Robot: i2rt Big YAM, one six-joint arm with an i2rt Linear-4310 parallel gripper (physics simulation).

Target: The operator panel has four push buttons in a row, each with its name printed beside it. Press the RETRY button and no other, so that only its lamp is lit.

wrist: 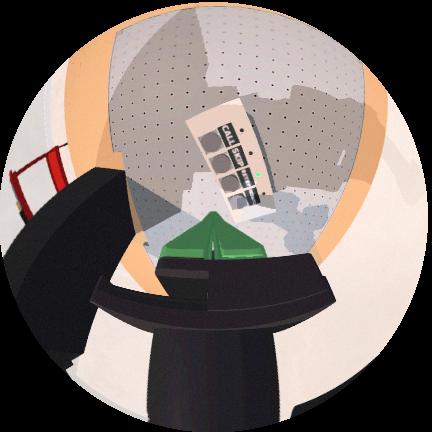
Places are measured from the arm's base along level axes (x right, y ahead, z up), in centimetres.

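Where they show: gripper, between the fingertips: (212, 216).
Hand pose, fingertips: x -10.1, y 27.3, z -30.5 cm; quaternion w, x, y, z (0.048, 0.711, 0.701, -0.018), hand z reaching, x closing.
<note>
After its pixels a point has its place.
The operator panel (212, 115) @[x -19.3, y 26.8, z -37.3 cm] is a pale box standing tilted in the wrist view, with four round grey buttons in a row. From the top they are the CALL button (210, 142) @[x -16.0, y 26.5, z -37.0 cm], the SKIP button (221, 163) @[x -13.3, y 27.8, z -37.0 cm], the RETRY button (230, 183) @[x -10.6, y 29.1, z -37.0 cm] and a fourth button (240, 201) @[x -7.9, y 30.6, z -37.0 cm] whose label is too small to read. The lamp (258, 174) @[x -12.1, y 32.7, z -37.2 cm] beside RETRY is lit green; the other three lamp spots are dark. My gripper (212, 216) @[x -10.1, y 27.3, z -30.5 cm] is shut and empty, its green fingertips together. In the view they lie just below and left of the panel's lower end, apart from the buttons.
The panel stands on a grey perforated board (160, 115) @[x -20.6, y 18.0, z -42.6 cm] with an orange-tan surface (82, 100) @[x -31.9, y -3.9, z -43.9 cm] around it. A red frame (56, 167) stands at the far left. A large black arm part (60, 260) @[x -7.3, y 6.2, z -22.3 cm] fills the lower left. Shadows fall across the board.
</note>
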